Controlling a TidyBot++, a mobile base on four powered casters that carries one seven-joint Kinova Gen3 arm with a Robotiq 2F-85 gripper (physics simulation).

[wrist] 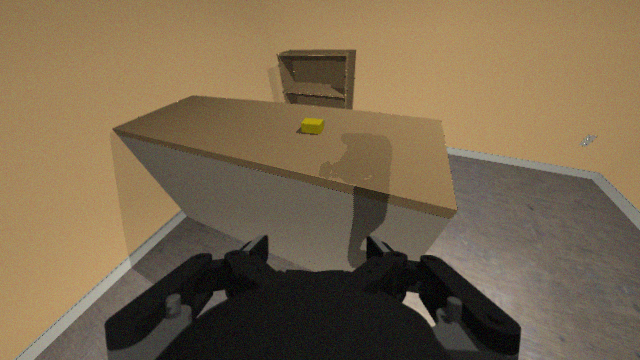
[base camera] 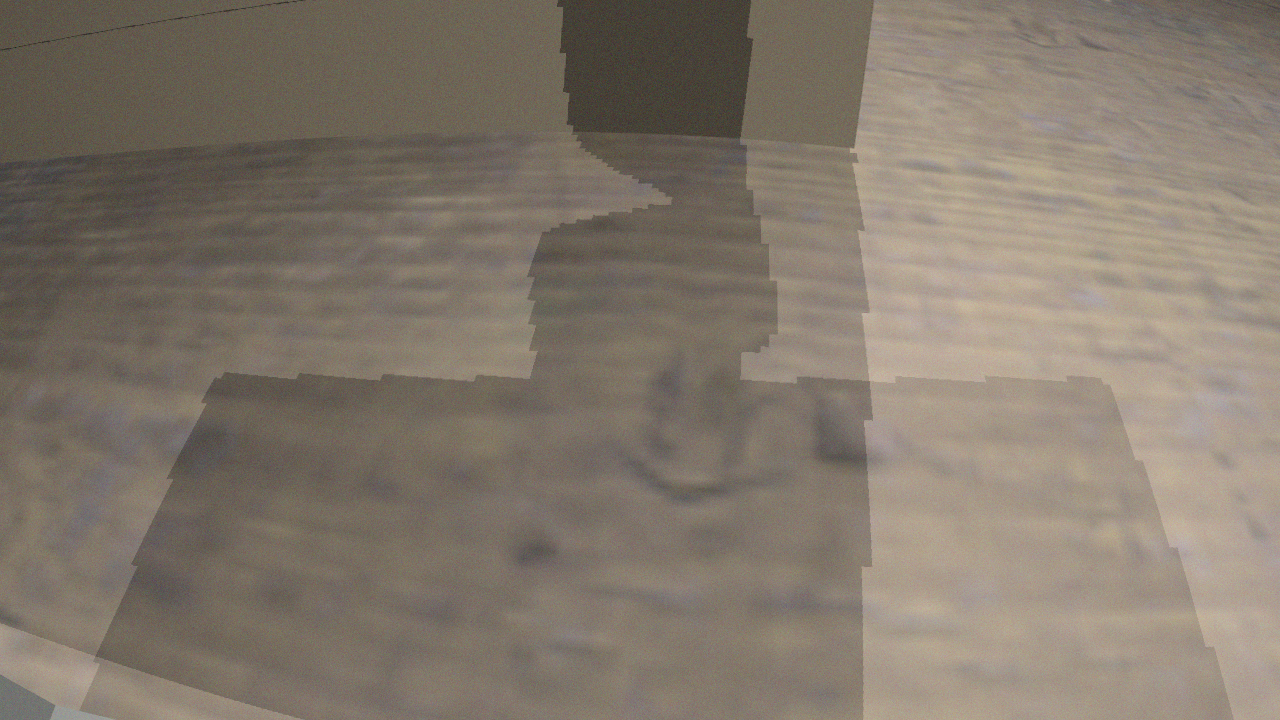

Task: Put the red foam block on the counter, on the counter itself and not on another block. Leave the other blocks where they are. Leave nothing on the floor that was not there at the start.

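Frame: origin at the arm's base, x right, y ahead, z up, level; metres.
Where they show: gripper, fingertip midpoint: [wrist: 317,246].
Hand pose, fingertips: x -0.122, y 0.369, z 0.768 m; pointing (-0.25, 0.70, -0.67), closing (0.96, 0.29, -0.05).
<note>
After its pixels a point has its place.
The counter [wrist: 240,127] {y 0.997, x -0.763, z 0.514 m} has a brown top and pale sides and stands ahead of my gripper in the wrist view; its pale side [base camera: 268,89] {y 0.736, x -0.394, z -0.336 m} shows at the top left of the base camera view. A yellow block [wrist: 312,126] {y 1.009, x -0.367, z 0.549 m} lies on the counter top, towards its far side. The red foam block does not show in either view. My gripper [wrist: 317,246] {y 0.369, x -0.122, z 0.768 m} is open, with no object between its fingers, and is on the near side of the counter, apart from it. The gripper does not show in the base camera view.
A brown shelf unit [wrist: 351,80] {y 2.434, x -0.428, z 0.396 m} stands behind the counter by the orange wall [wrist: 450,60] {y 2.531, x 0.486, z 0.586 m}. The wood-patterned floor [wrist: 540,240] {y 1.402, x 1.292, z -0.396 m} [base camera: 1056,268] {y 0.529, x 0.301, z -0.396 m} extends to the right of the counter. Shadows of the robot fall on the floor and the counter.
</note>
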